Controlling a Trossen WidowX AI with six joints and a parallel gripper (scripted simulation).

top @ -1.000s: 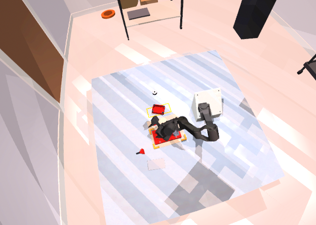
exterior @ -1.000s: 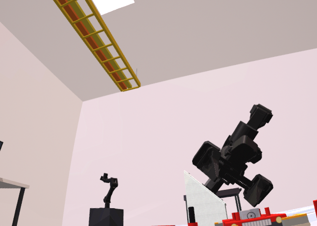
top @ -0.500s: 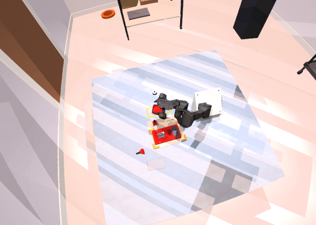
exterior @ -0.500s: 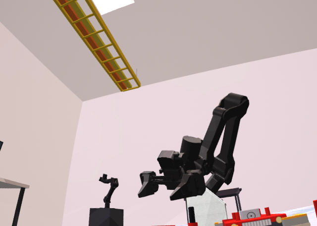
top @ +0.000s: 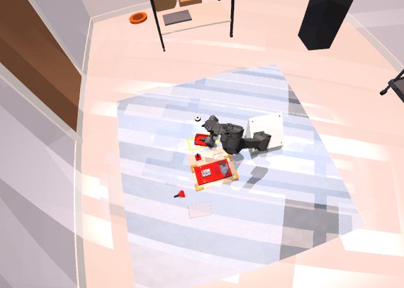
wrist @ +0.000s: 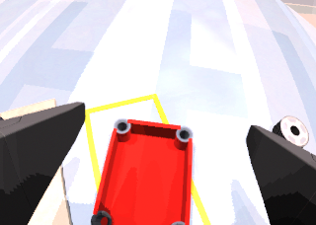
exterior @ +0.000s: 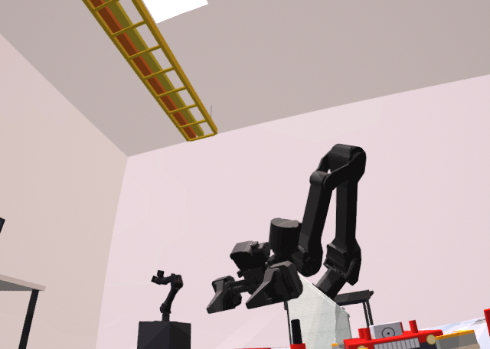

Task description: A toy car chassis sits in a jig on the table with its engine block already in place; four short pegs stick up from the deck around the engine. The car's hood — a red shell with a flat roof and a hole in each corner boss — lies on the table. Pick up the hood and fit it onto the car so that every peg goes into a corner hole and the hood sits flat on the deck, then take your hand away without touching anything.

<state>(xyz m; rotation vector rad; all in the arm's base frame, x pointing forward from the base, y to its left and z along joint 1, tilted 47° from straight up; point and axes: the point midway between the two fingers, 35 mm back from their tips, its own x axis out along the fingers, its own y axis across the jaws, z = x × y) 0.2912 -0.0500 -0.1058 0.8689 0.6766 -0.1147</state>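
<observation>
My gripper tip is 80 mm above the red hood, 10 mm to the right of it and 10 mm past it. The rest, counted from my gripper tip: grey engine block 240 mm to the left, 60 mm below, 10 mm ahead; jig 210 mm to the left, 80 mm below, 30 mm behind.
</observation>
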